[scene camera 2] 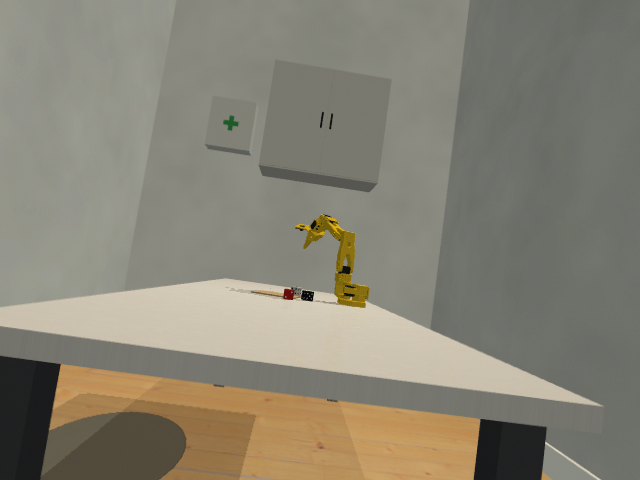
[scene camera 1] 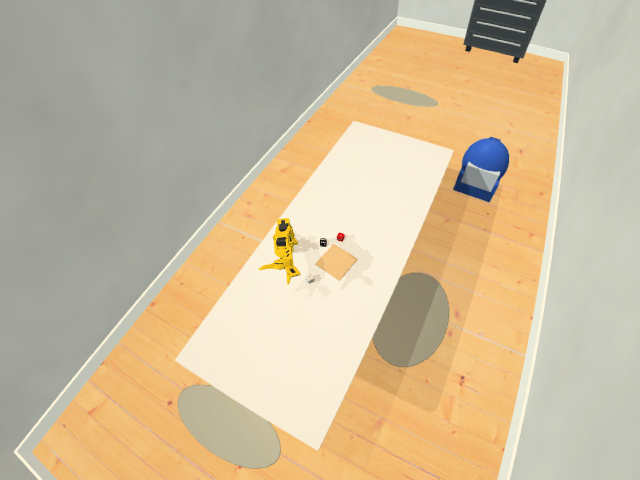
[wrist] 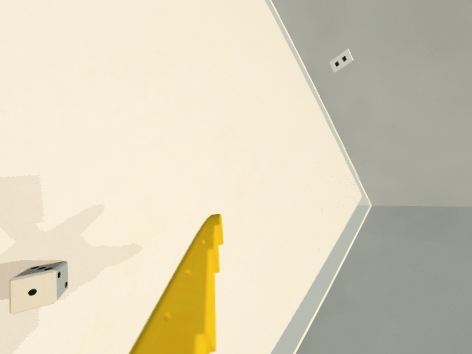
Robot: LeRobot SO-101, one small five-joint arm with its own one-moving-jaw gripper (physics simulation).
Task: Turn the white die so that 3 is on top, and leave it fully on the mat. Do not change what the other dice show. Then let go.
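Frame: origin at the arm's base, x left, y back, z up, level; millimetres.
Seen in the pictures: end effector, tool point: [scene camera 2: 304, 247] [scene camera 1: 287, 283] [wrist: 222, 224]; arm's base, origin of the base link: [scene camera 2: 345, 304].
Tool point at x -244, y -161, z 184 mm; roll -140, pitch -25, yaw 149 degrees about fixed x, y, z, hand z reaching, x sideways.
Offsets run from my tool point to a thing's top centre. Level surfaces: height alone.
The white die @[dx +130, dy -11, dz -153 mm] [scene camera 1: 310, 279] [scene camera 2: 296, 290] [wrist: 39, 287] rests on the table beside the mat, off it. In the wrist view its bright face with one pip appears to be the top; darker side faces show two pips and several pips. The square tan mat @[dx +267, dy -73, dz -180 mm] [scene camera 1: 336, 262] [scene camera 2: 266, 293] lies flat on the table. My gripper [scene camera 1: 274, 275] [scene camera 2: 308, 241] is empty and raised high above the table, to the left of the white die in scene camera 1. One notched jaw [wrist: 190, 290] shows in the wrist view, so it is fully open.
A black die @[dx +326, dy +25, dz -153 mm] [scene camera 1: 323, 242] [scene camera 2: 307, 295] and a red die @[dx +390, dy -34, dz -153 mm] [scene camera 1: 340, 236] [scene camera 2: 288, 293] rest on the table @[dz -184 mm] [scene camera 1: 258, 330] [scene camera 2: 206, 325] near the mat, away from the white die. The arm's base [scene camera 1: 282, 227] [scene camera 2: 352, 294] stands near the table's long edge. Shadows fall around the dice.
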